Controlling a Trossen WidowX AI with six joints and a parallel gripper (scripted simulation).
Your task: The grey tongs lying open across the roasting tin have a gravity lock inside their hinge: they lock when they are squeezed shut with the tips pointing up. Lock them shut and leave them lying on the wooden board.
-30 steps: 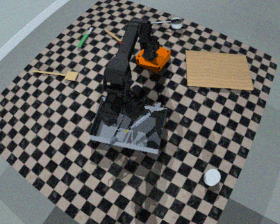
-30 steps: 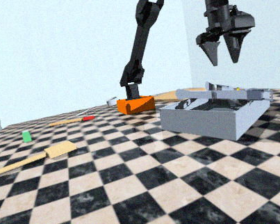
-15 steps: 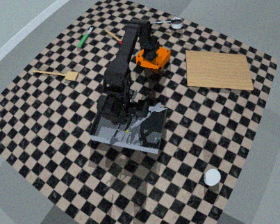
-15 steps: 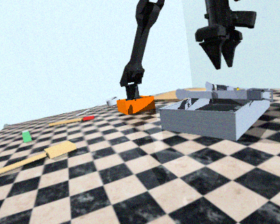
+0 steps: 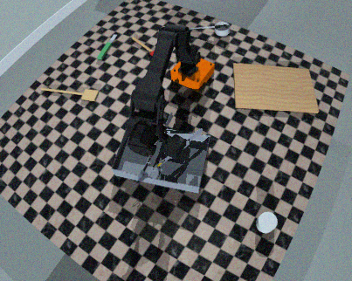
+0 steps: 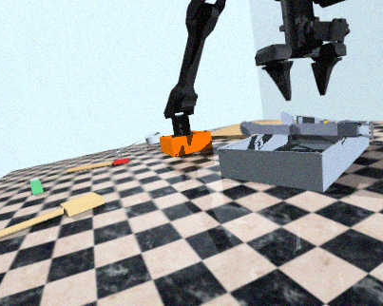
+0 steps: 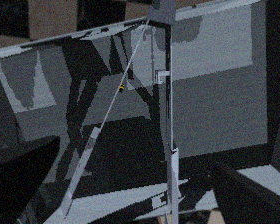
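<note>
Right now the yellow mark is 30 mm ahead of my gripper tip, 20 mm to the left of it and 60 mm below it. From my gripper tip the other things lie so: grey roasting tin: 20 mm behind, 10 mm to the right, 100 mm below; tongs arm: 30 mm behind, 40 mm to the right, 60 mm below; white disc: 50 mm behind, 420 mm to the left, 110 mm below.
</note>
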